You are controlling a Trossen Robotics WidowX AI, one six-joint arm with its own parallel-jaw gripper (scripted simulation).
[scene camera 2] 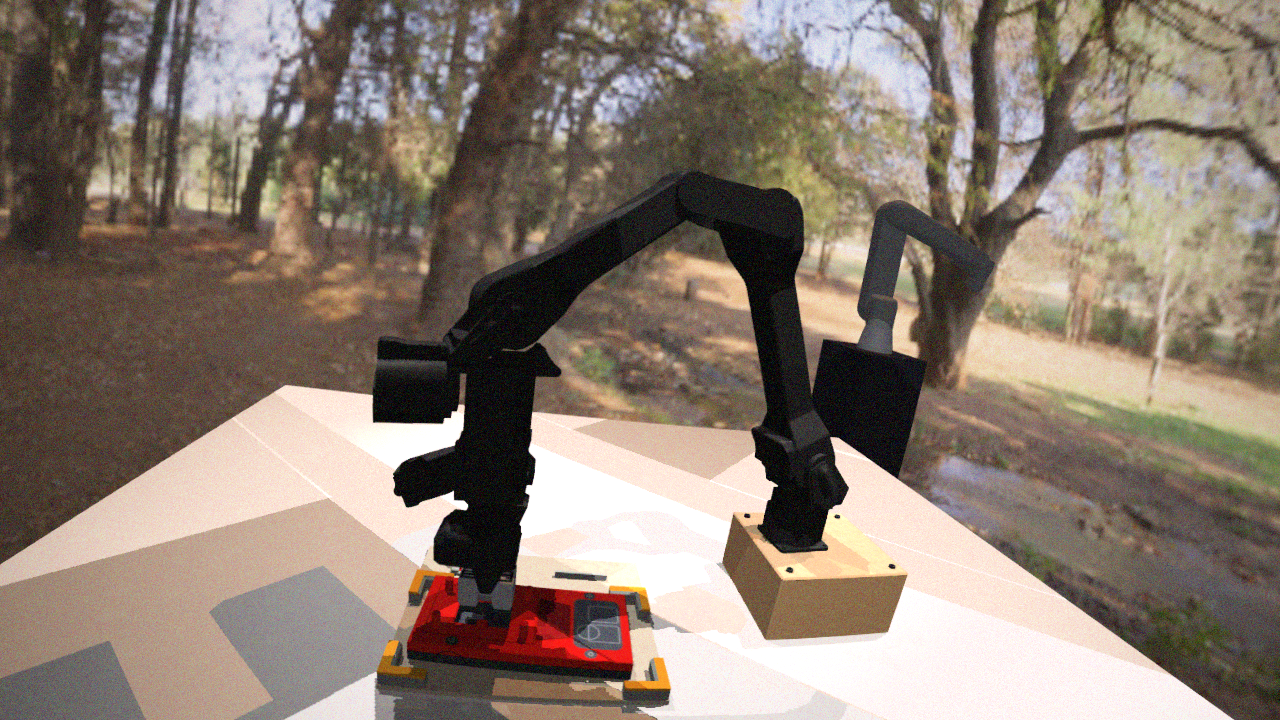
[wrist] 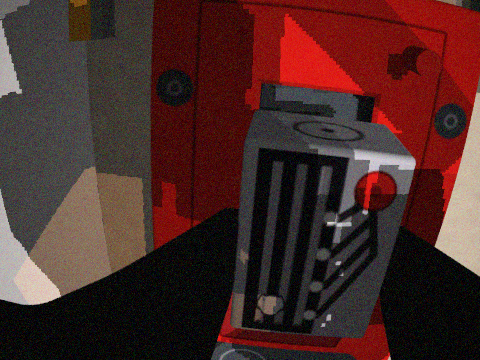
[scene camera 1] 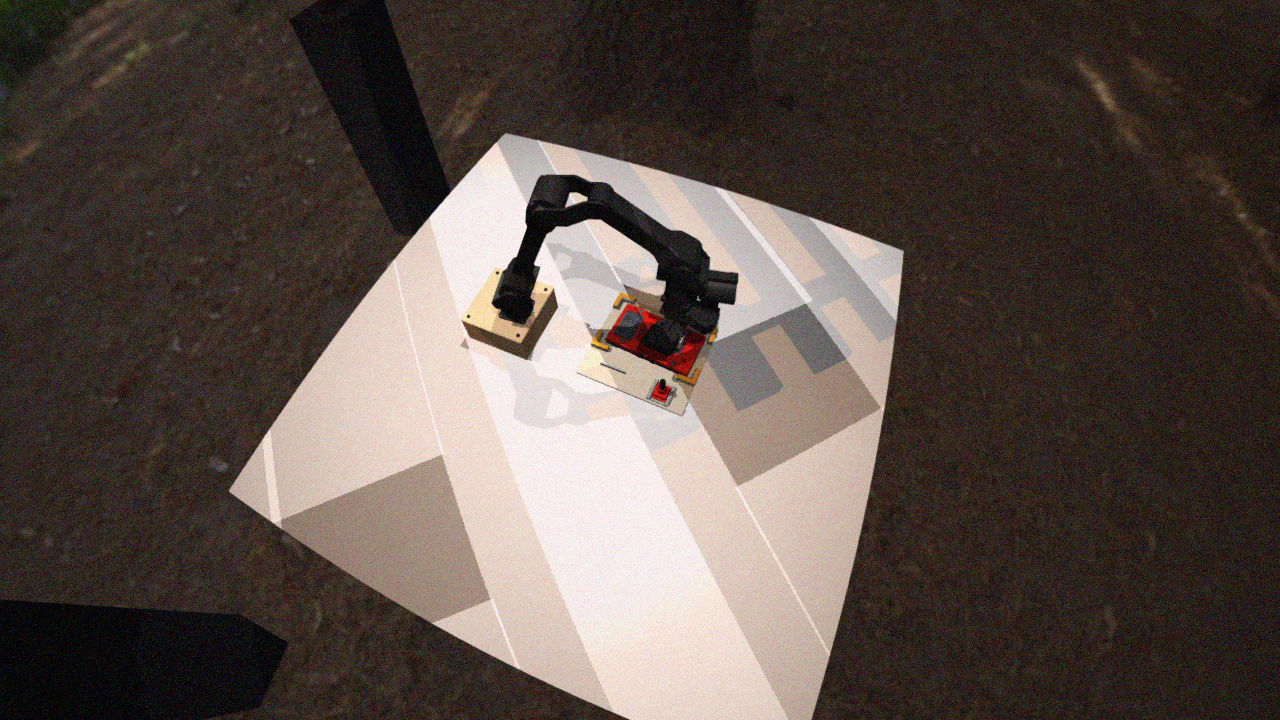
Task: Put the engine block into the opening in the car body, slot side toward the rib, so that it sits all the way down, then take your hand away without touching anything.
Path:
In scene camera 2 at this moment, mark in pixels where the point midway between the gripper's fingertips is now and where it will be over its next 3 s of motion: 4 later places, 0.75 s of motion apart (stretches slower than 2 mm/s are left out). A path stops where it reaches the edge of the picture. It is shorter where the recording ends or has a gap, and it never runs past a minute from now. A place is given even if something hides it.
My gripper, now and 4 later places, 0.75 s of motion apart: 488,580; 484,579; 486,583; 486,587; 485,593

